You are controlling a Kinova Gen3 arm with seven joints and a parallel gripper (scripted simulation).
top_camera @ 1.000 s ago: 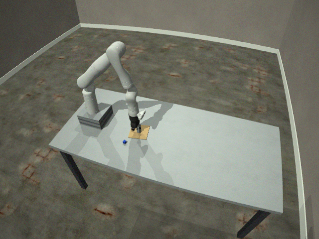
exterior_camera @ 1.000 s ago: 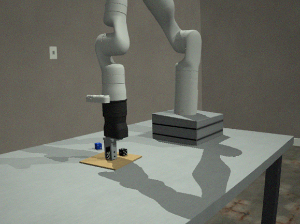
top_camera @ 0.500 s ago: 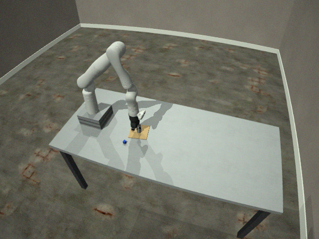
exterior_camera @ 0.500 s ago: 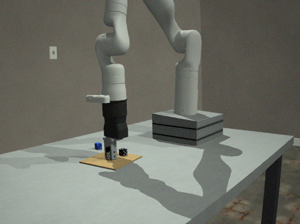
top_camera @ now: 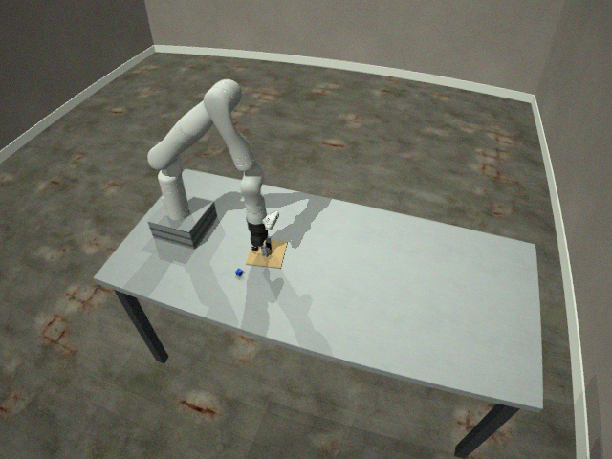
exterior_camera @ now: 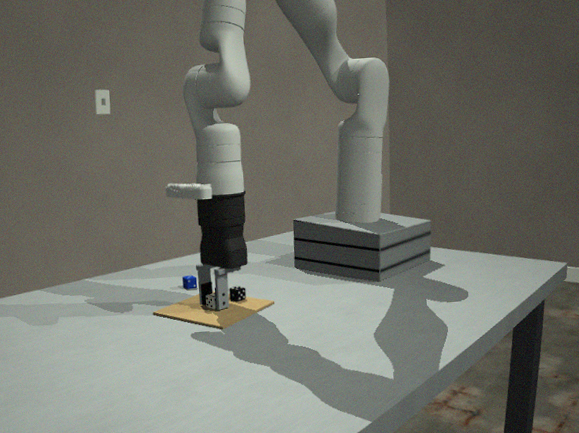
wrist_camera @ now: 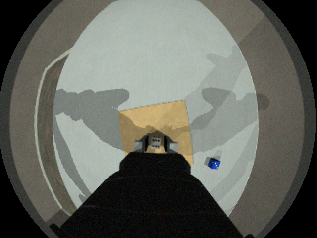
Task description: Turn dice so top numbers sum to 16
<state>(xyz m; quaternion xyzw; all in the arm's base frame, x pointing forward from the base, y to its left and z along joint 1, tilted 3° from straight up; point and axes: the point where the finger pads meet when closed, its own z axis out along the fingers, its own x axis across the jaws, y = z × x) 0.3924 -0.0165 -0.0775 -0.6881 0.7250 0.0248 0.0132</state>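
Now: hand 10 mm above the white die. From my hand the other things lie so: tan mat 20 mm below; blue die 130 mm to the right, 60 mm behind, 10 mm below; black die 50 mm behind, 10 mm below.
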